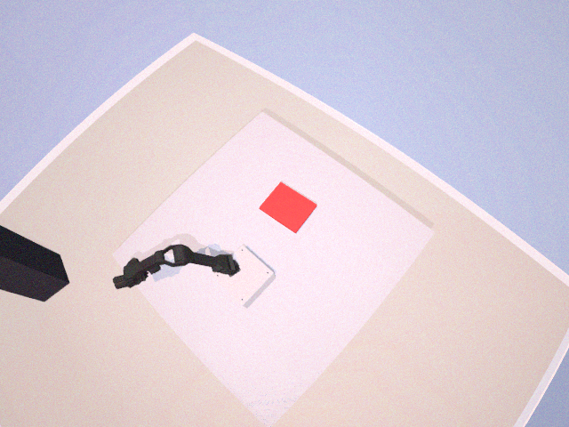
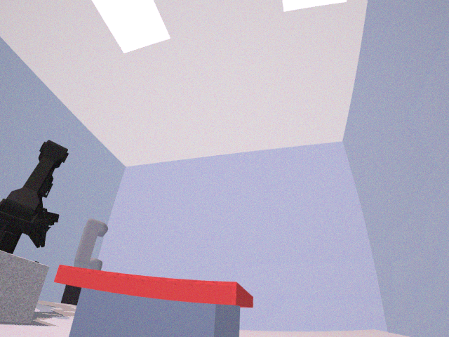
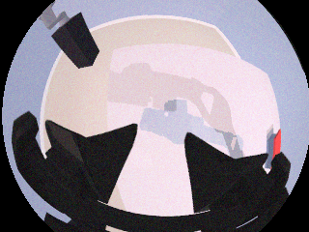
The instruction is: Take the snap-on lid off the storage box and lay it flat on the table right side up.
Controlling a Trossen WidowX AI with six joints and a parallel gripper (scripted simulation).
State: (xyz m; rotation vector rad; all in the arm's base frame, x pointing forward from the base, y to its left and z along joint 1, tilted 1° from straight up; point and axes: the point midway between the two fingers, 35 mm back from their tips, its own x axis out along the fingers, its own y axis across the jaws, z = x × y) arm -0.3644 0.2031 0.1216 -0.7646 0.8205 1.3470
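Now: gripper tip 78 cm short of the red lid, 11 cm to the left of it and 10 cm above it. Also, from my gripper tip: storage box 78 cm ahead, 11 cm to the right, 15 cm below.
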